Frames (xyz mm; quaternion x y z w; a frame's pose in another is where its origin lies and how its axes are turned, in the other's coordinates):
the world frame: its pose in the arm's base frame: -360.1 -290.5 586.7 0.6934 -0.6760 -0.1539 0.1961
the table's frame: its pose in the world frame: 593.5 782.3 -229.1 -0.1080 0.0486 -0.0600 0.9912
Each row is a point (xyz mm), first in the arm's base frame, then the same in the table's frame.
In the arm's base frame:
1: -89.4 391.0 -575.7
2: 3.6 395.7 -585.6
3: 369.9 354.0 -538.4
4: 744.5 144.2 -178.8
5: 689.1 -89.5 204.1
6: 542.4 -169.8 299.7
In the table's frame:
1: -1192.0 -1915.3 569.3
2: -1179.4 -1991.2 516.0
3: -1065.4 -2227.0 252.3
4: -765.9 -2244.4 -220.6
5: -523.9 -1925.2 -429.9
6: -467.4 -1744.8 -392.9

